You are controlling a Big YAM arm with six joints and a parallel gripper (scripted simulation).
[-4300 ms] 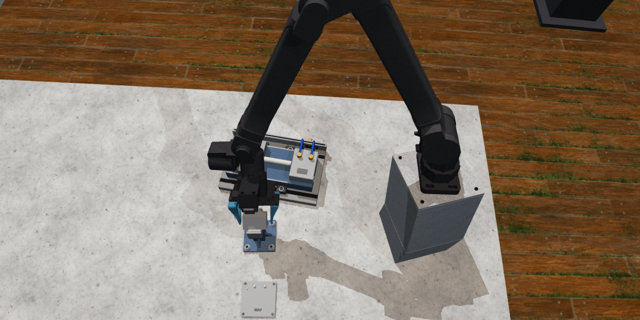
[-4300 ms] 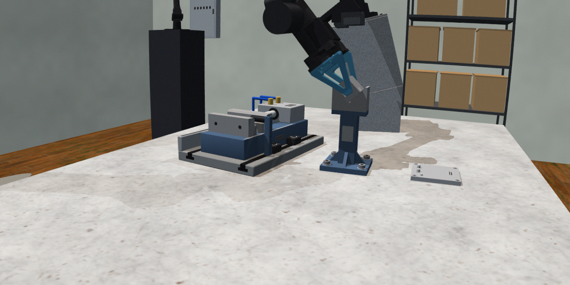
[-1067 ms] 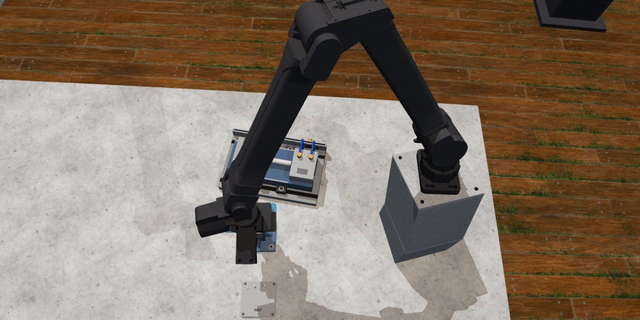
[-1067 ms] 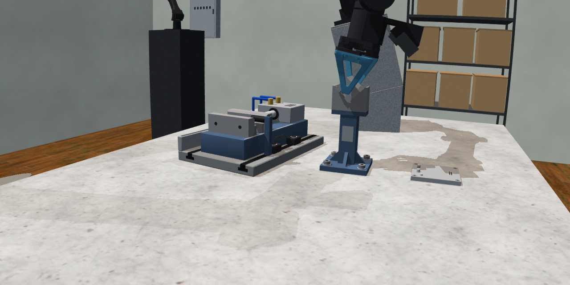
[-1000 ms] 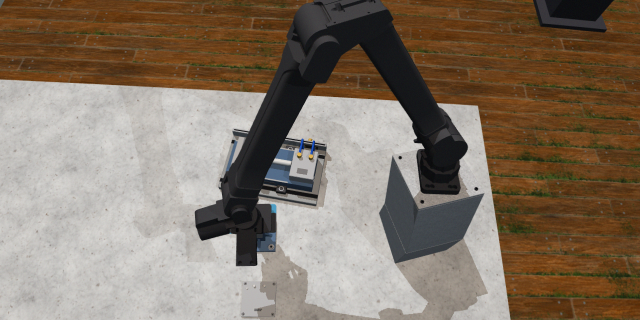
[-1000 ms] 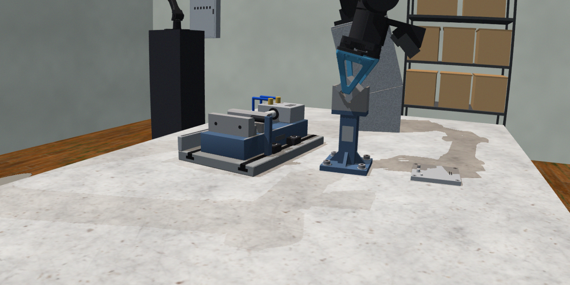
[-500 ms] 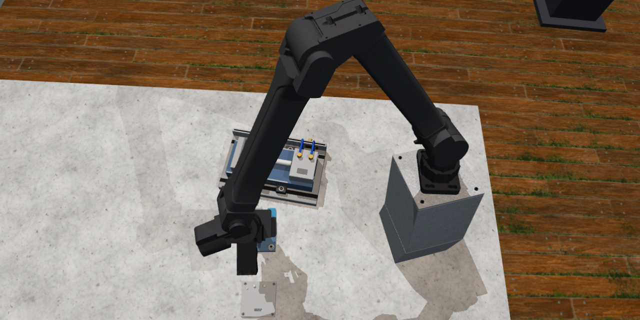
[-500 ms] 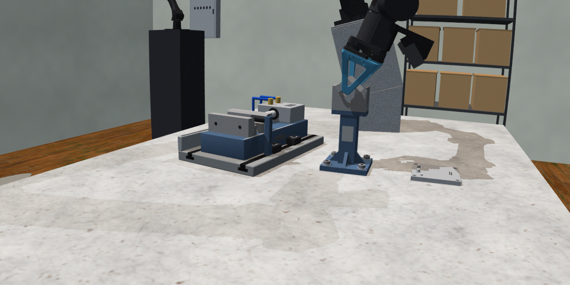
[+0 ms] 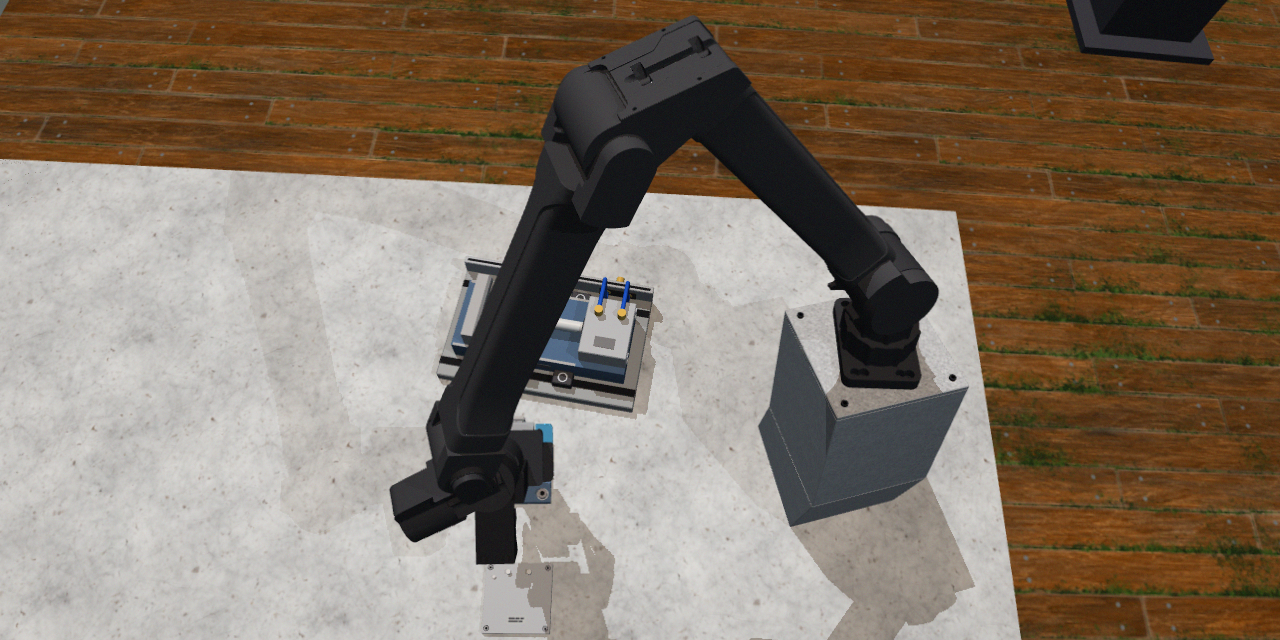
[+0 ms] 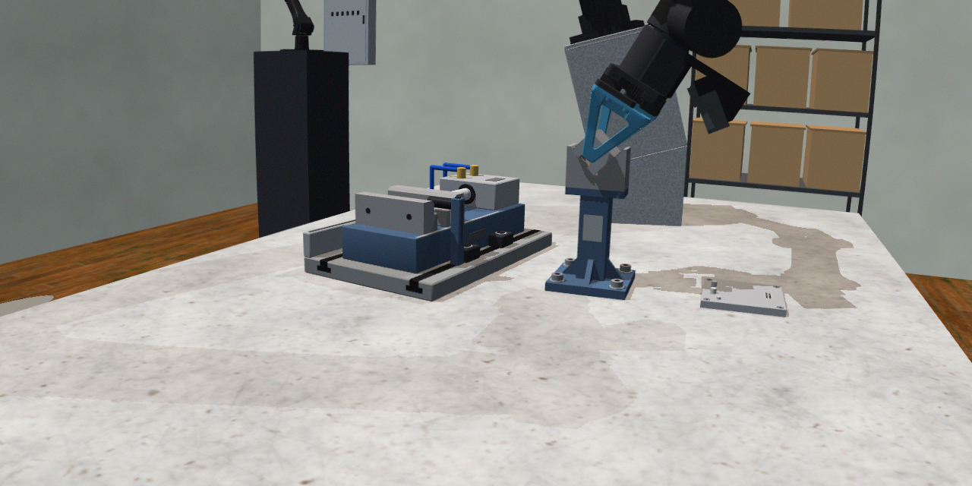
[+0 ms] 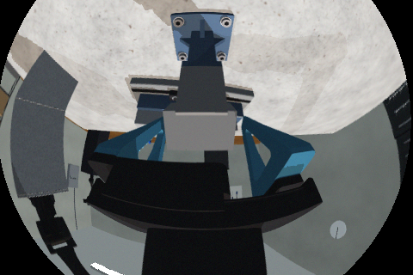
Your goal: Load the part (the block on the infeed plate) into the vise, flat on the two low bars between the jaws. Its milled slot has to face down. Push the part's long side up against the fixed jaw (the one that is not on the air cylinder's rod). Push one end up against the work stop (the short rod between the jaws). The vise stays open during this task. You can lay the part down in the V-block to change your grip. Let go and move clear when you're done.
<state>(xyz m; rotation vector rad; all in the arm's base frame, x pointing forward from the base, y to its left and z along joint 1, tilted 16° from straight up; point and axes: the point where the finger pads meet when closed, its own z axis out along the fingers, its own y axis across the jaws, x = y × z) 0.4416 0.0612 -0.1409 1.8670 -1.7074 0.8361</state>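
My hand is 10 mm above the grey part. The rest, counted from my hand: V-block post (100 mm below); work stop (60 mm ahead, 170 mm to the right, 70 mm below); blue work-stop post (60 mm ahead, 140 mm to the right, 100 mm below).
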